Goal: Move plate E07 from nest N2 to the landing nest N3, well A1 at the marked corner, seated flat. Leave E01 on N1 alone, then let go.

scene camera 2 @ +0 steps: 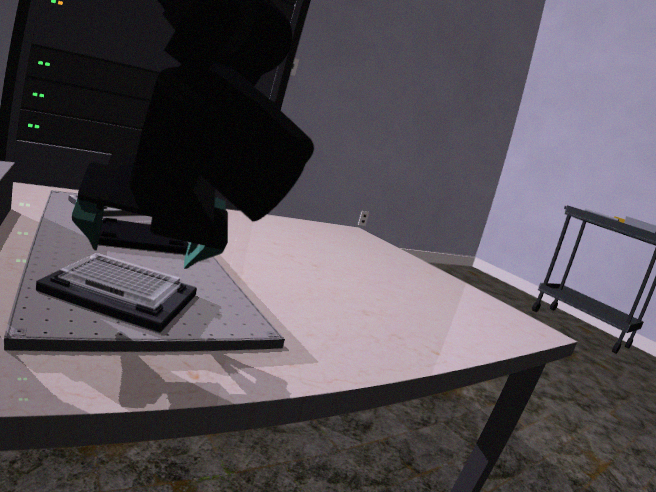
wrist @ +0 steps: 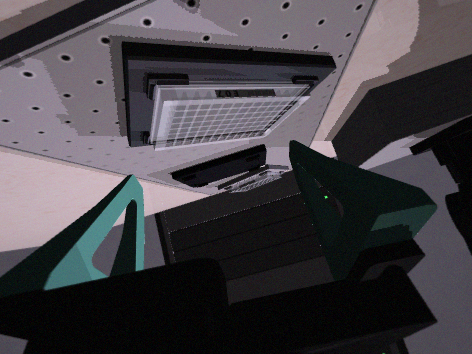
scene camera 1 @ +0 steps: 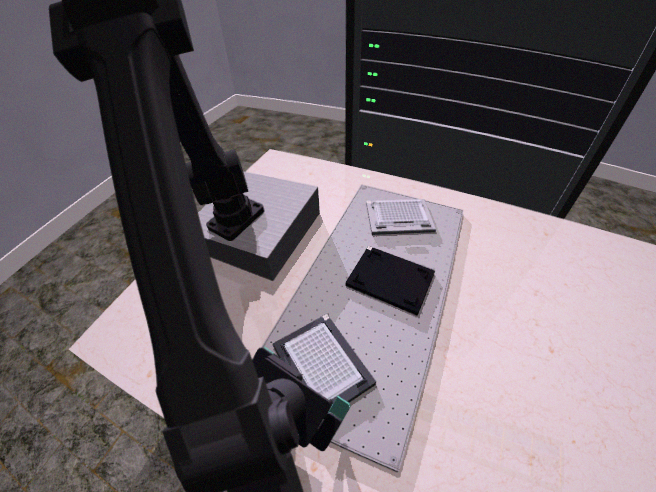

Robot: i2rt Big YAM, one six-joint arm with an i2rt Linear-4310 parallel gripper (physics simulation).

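Note:
Plate E07, clear with a white well grid, sits on the dark grey nest N2 at the near end of the board. The landing nest N3 is black and bare, with a white mark at one corner. Plate E01 sits on the light nest N1 at the far end. My gripper is open and empty, its teal fingertips above plate E07's level. In scene camera 1 it hides part of N2's near-left edge. Well A1 cannot be told.
The perforated board lies on the pale table. The arm's base stands on a grey block left of the board. A dark server rack stands behind the table. A cart stands by the wall.

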